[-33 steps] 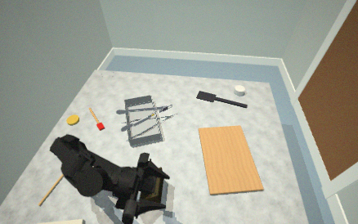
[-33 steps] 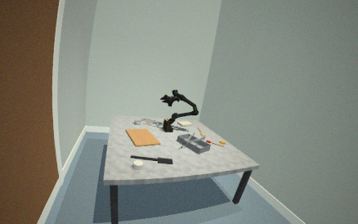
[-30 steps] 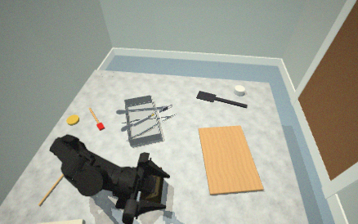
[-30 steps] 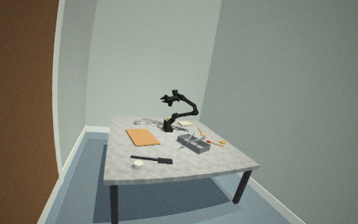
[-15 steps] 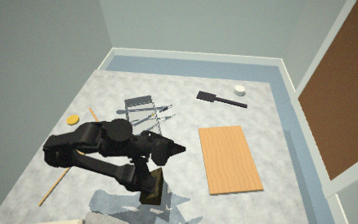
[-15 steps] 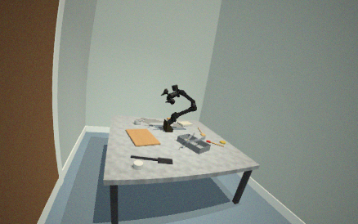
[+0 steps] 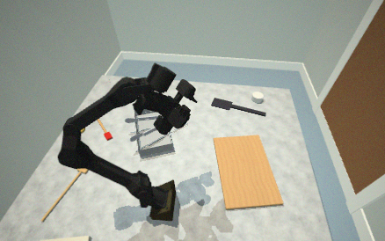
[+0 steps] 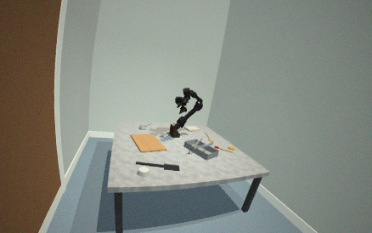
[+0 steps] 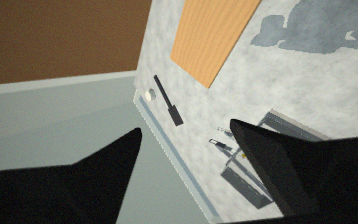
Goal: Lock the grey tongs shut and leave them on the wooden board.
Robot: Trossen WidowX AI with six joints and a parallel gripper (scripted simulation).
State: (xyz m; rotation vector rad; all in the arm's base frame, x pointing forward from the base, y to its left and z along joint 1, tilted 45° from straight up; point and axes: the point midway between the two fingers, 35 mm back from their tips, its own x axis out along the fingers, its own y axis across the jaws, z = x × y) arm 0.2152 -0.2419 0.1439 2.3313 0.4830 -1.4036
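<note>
Now: gripper tip 17 cm short of the yellow mark, 15 cm to the right of it and 27 cm above it. Round my gripper tip: black spatula (39 cm ahead, 23 cm to the right, 33 cm below); wooden board (2 cm behind, 25 cm to the right, 33 cm below); grey roasting tin (17 cm ahead, 22 cm to the left, 31 cm below).
</note>
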